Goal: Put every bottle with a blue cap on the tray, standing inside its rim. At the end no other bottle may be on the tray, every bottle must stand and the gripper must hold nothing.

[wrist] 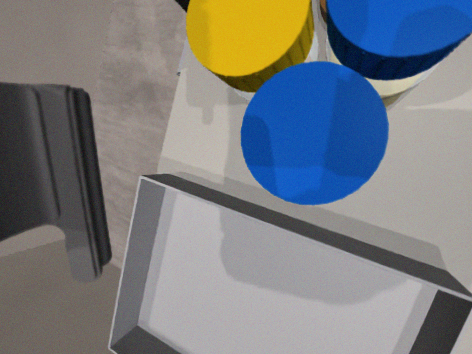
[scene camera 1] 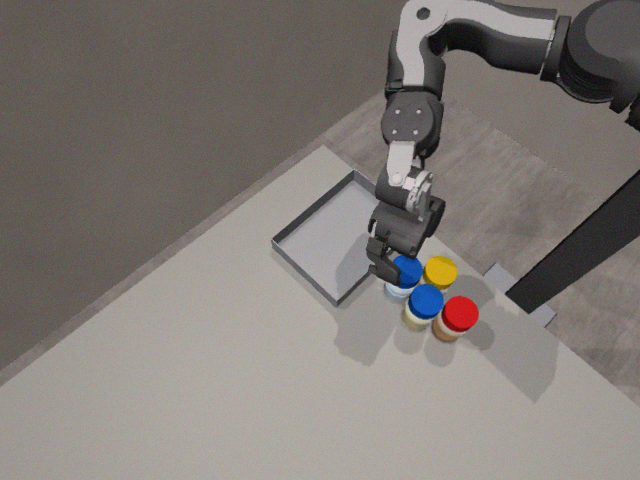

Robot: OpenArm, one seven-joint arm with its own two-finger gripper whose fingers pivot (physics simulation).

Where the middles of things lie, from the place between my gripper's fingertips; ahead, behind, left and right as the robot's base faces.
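My gripper: 20 mm to the right of the blue-capped bottle (scene camera 1: 411, 270), 90 mm above it. Counted from my hand: red-capped bottle (scene camera 1: 459, 314), 130 mm to the left, 10 mm behind, 90 mm below; yellow-capped bottle (scene camera 1: 439, 271), 60 mm to the left, 50 mm behind, 90 mm below; grey tray (scene camera 1: 326, 243), 130 mm to the right, 10 mm behind, 130 mm below.
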